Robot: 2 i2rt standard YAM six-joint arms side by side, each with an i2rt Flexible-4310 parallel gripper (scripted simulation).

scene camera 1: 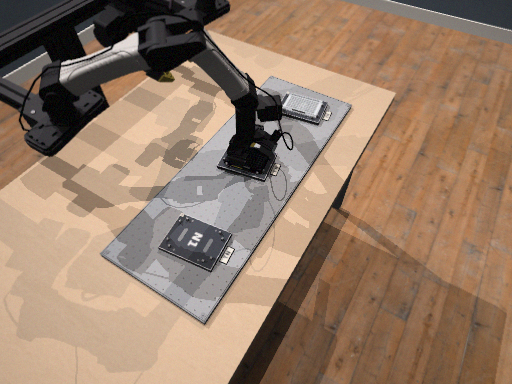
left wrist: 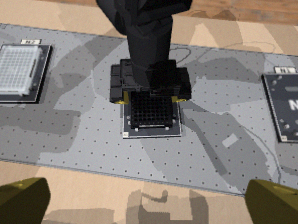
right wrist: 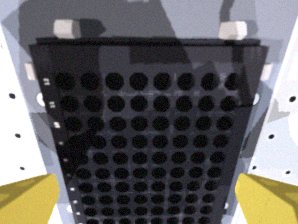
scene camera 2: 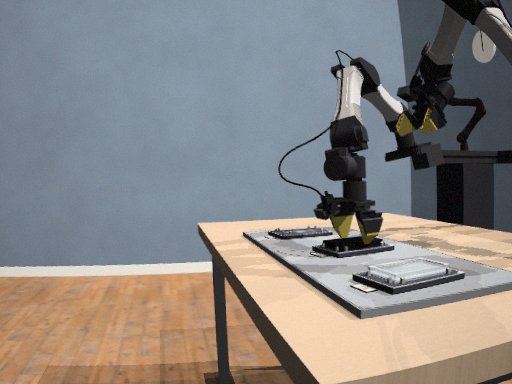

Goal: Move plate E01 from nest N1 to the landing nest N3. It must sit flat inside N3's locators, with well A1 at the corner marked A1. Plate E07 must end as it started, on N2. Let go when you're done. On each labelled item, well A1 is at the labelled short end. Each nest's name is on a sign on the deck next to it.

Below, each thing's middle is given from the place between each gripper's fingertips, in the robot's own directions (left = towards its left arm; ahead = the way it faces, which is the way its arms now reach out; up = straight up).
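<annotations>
Nest N3 (right wrist: 268,28) is 19 cm ahead of my left hand, 1 cm to the left of it and 29 cm below it. Clear plate E07 (scene camera 2: 419,268) is 24 cm ahead of my left hand, 33 cm to the left of it and 28 cm below it; the black plate E01 (right wrist: 175,145) is 19 cm ahead of the same hand, 2 cm to the left of it and 27 cm below it.
Positions from my right hand: nest N3 30 mm below; clear plate E07 50 mm ahead, 320 mm to the left and 10 mm below; black plate E01 10 mm below.
</annotations>
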